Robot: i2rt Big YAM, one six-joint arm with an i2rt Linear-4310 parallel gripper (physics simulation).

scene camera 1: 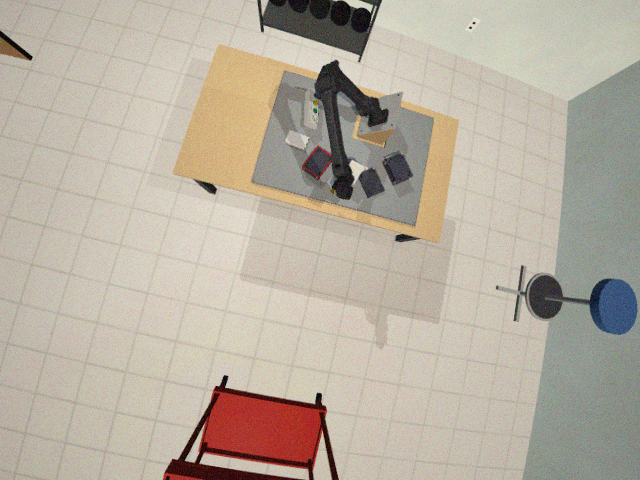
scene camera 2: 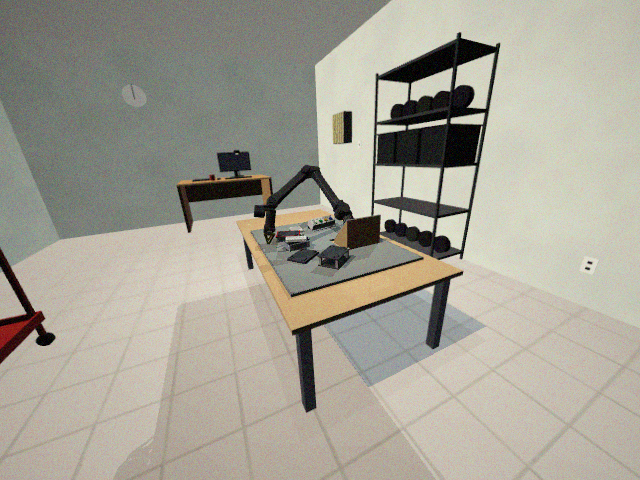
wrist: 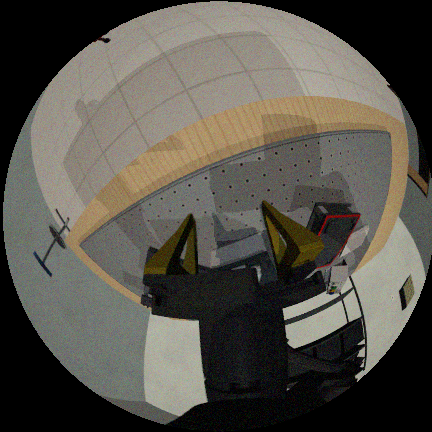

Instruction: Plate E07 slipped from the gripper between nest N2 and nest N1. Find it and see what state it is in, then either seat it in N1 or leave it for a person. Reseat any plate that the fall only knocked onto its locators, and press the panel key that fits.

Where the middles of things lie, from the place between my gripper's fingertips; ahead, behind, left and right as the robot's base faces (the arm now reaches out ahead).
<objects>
Right now the red-rimmed dark tray (wrist: 334, 239) is 19 cm behind my hand, 16 cm to the right of it and 2 cm below it.
</objects>
